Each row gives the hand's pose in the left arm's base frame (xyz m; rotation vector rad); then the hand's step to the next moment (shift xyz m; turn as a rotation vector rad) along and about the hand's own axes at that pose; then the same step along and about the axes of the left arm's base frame.
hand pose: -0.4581 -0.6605 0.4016 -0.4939 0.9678 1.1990
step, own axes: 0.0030 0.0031 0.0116 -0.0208 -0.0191 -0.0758
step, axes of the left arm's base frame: 0.0014 0.0116 0.0041 -0.0106 -0.0760 -0.0257
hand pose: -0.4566 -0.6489 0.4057 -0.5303 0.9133 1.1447
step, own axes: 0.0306 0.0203 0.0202 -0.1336 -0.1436 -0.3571
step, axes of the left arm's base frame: -0.0082 0.0391 -0.0127 -0.0045 -0.3959 -0.0959
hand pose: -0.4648 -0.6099 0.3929 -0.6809 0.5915 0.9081
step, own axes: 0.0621 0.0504 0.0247 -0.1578 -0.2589 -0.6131
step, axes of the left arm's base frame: -0.0085 0.0718 -0.0422 0.0379 -0.6491 -0.2122
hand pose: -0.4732 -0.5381 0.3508 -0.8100 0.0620 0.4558
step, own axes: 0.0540 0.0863 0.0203 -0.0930 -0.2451 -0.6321
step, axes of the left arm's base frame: 0.0104 0.0860 -0.0572 0.0928 -0.6304 -0.2494
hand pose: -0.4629 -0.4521 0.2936 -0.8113 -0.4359 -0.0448
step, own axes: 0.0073 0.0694 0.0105 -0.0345 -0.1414 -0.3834
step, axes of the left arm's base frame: 0.0170 0.0564 -0.0388 0.0778 -0.3746 -0.1477
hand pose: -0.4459 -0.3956 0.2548 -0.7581 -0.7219 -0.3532
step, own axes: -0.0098 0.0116 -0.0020 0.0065 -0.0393 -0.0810
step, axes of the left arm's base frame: 0.0002 0.0069 -0.0137 0.0212 -0.0861 -0.0168
